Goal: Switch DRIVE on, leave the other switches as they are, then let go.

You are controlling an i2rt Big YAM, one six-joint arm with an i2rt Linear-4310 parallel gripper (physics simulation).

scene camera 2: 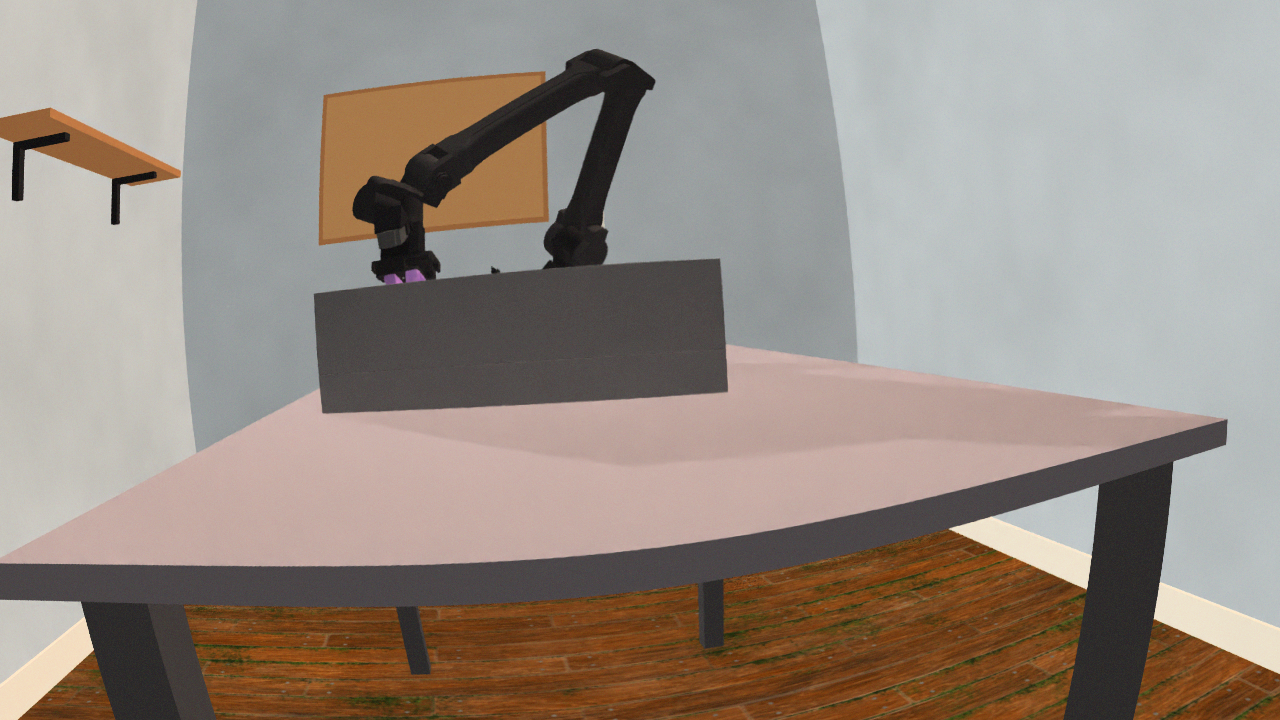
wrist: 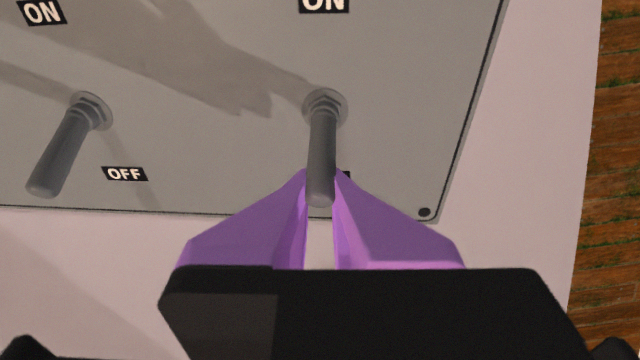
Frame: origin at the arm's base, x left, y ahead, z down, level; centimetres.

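Seen in the pictures: gripper, fingertip midpoint: (wrist: 320, 180).
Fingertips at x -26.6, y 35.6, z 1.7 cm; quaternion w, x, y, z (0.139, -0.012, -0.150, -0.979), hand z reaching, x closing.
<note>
Pixels of each thing's top centre, then the offset from my fingertips to it. "spot": a spot on its surface instead. Level surfaces: height alone.
- grey switch lever, surface spot: (wrist: 321, 155) spot: dx -0.6, dy +1.4, dz -1.5 cm
- second lever, surface spot: (wrist: 60, 150) spot: dx +10.6, dy +4.6, dz -1.3 cm
- OFF label, surface spot: (wrist: 124, 173) spot: dx +11.6, dy +2.4, dz +2.7 cm
- pink table, surface height: dz +9.9 cm
In the wrist view a grey switch lever (wrist: 321, 155) stands out of the grey panel (wrist: 400, 125) near its corner, leaning toward the gripper. An ON label (wrist: 324, 4) is above it, and a dark label behind it is mostly hidden. My gripper (wrist: 320, 180) (scene camera 2: 404, 278) has purple fingers shut on this lever near its free end. A second lever (wrist: 60, 150) is at the left, between an ON label (wrist: 42, 12) and an OFF label (wrist: 124, 173). No switch names show, so I cannot tell which lever is DRIVE.
In the scene view the dark back of the panel box (scene camera 2: 523, 344) stands on the pink table (scene camera 2: 537, 510) and hides the levers and fingertips. The black arm (scene camera 2: 528, 111) reaches over from behind it. A wooden shelf (scene camera 2: 98, 147) and a cork board (scene camera 2: 429, 134) are on the walls.
</note>
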